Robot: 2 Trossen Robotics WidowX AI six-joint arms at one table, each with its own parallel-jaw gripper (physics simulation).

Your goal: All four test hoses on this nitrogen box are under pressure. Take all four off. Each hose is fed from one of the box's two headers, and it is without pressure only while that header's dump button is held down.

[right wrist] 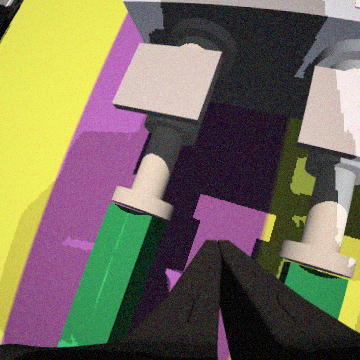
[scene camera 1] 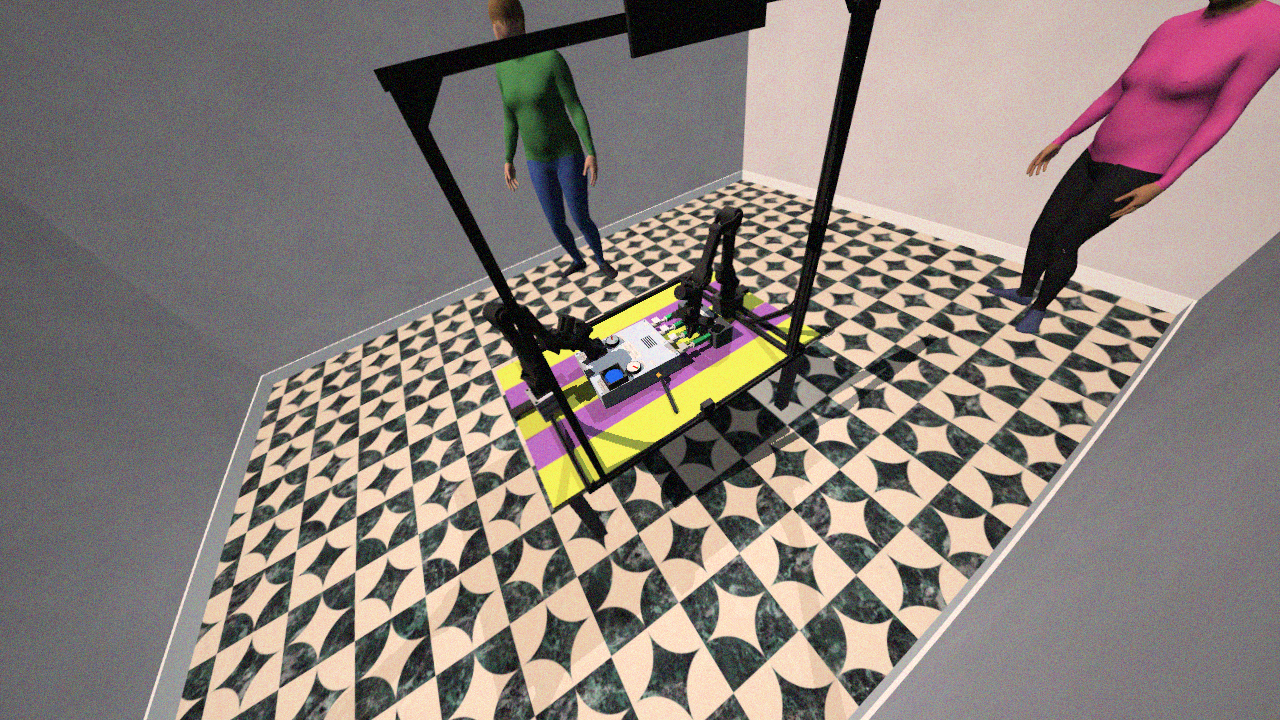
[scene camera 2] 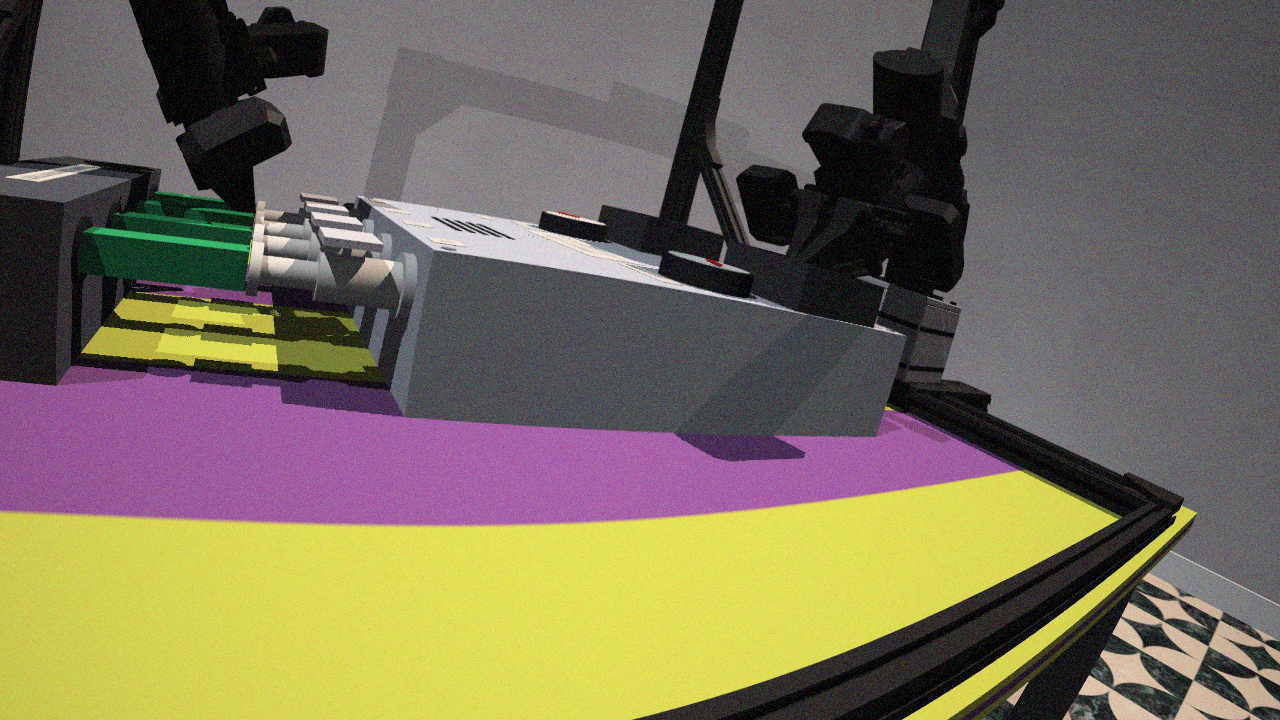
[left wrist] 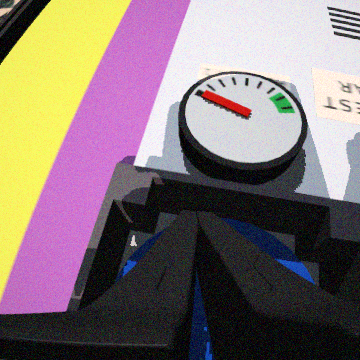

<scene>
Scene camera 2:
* my left gripper
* my right gripper
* hose 4
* dark manifold block
</scene>
